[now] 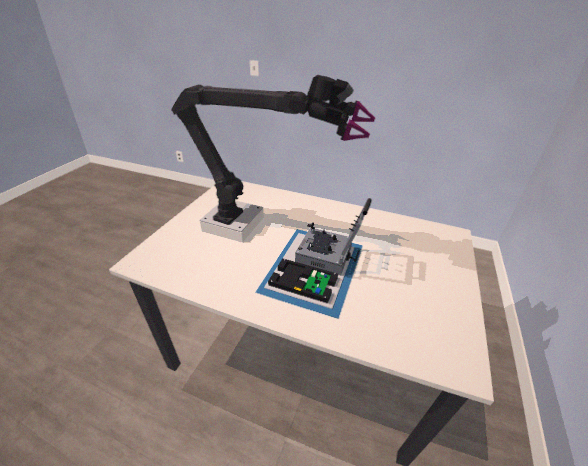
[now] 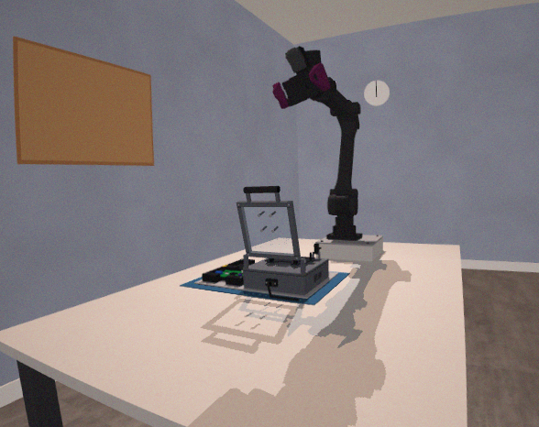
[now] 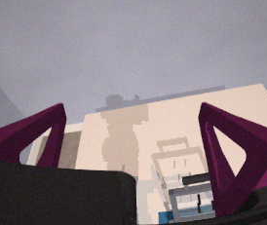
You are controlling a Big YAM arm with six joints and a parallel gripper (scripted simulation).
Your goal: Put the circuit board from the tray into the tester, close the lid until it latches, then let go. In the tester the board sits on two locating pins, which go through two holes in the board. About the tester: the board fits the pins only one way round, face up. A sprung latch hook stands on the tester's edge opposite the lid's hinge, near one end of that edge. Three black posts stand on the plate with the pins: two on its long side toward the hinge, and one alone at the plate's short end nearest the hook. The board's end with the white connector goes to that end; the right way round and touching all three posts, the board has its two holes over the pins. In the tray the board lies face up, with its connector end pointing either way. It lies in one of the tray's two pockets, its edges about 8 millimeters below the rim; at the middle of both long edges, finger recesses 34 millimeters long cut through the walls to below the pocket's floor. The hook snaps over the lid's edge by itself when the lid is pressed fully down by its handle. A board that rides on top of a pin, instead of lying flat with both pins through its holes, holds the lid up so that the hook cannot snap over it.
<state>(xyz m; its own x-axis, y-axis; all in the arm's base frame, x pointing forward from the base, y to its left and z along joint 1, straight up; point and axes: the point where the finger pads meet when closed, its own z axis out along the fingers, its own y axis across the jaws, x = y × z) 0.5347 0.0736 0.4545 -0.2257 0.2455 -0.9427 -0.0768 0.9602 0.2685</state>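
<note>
The green circuit board is 49 cm below my hand, 24 cm to the right of it and 5 cm behind it. Also, from my hand: clear lid 33 cm below, 7 cm to the right, 3 cm ahead; then small latch hook 42 cm below, 16 cm behind, 2 cm to the right.
</note>
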